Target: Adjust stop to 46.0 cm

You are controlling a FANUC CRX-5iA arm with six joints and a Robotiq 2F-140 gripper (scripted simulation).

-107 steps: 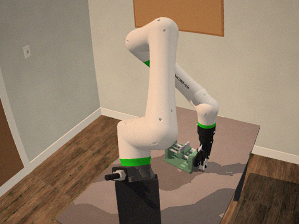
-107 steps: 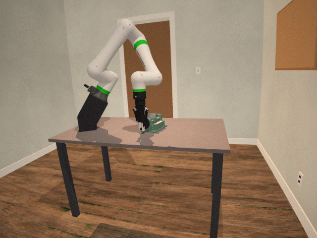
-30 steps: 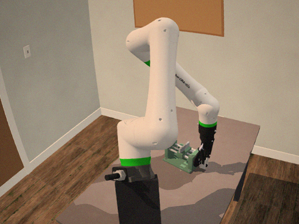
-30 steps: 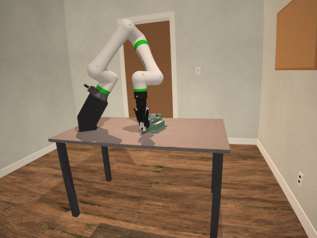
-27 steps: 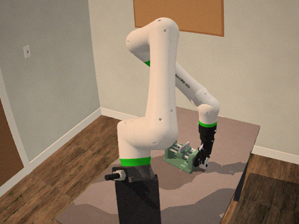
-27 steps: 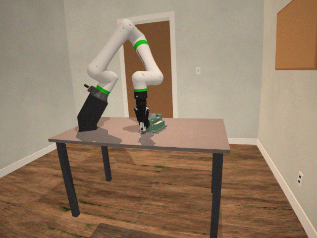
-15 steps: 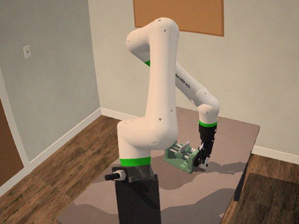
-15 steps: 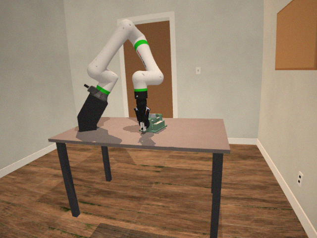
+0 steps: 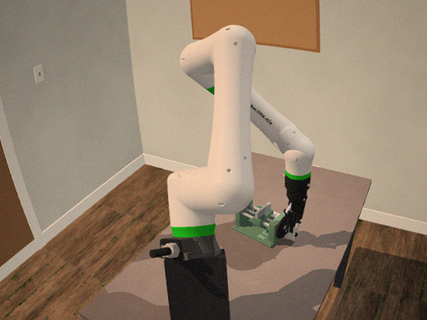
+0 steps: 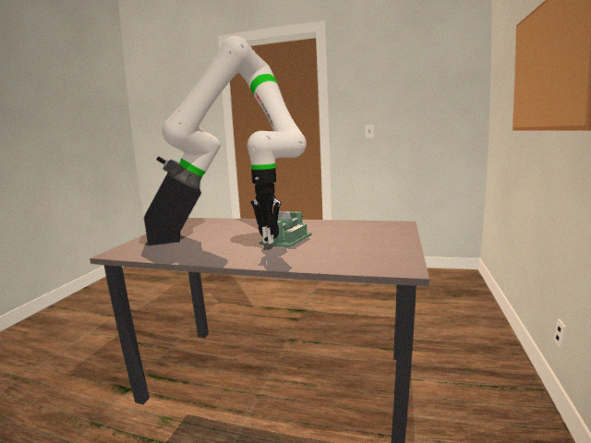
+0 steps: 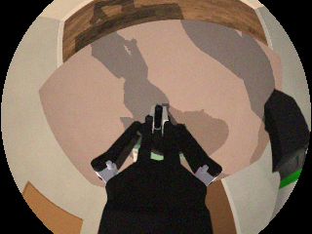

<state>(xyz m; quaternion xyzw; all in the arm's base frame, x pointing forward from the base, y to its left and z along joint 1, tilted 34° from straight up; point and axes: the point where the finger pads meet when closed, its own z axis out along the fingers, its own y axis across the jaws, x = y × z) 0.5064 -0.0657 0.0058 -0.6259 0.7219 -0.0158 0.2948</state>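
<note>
Right now the green stop fixture is 14 cm to the left of my hand and 3 cm above it. The rest, counted from my hand: black handwheel (2 cm to the left, 1 cm below).
</note>
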